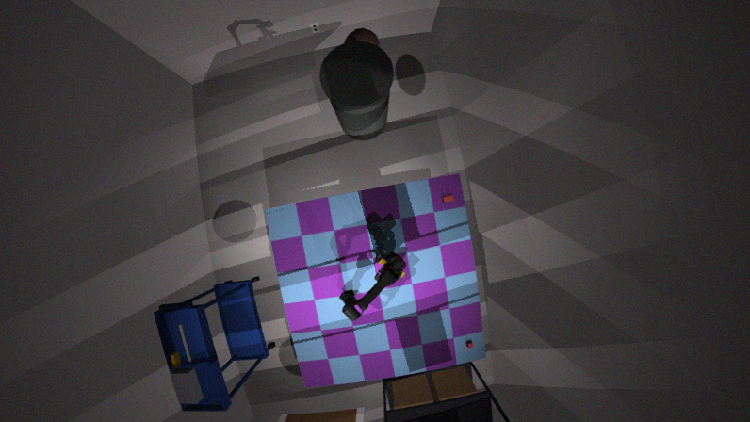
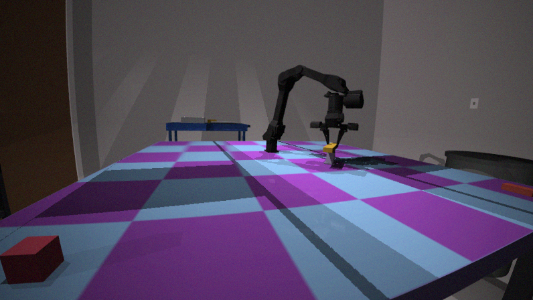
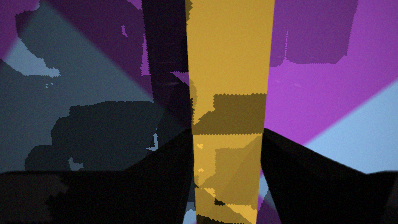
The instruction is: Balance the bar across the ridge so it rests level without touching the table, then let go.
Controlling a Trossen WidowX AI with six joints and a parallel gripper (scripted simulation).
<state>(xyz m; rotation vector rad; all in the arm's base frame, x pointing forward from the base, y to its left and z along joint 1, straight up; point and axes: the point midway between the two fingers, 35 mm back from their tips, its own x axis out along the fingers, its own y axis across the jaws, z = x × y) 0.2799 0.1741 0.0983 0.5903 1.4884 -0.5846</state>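
Now: the yellow bar 20 mm to the right of my gripper tip and 20 mm ahead of it. From my gripper tip the other things lie so: dark red cube: 670 mm to the right, 460 mm ahead, 50 mm below; flat orange block: 460 mm ahead, 330 mm to the left, 60 mm below.
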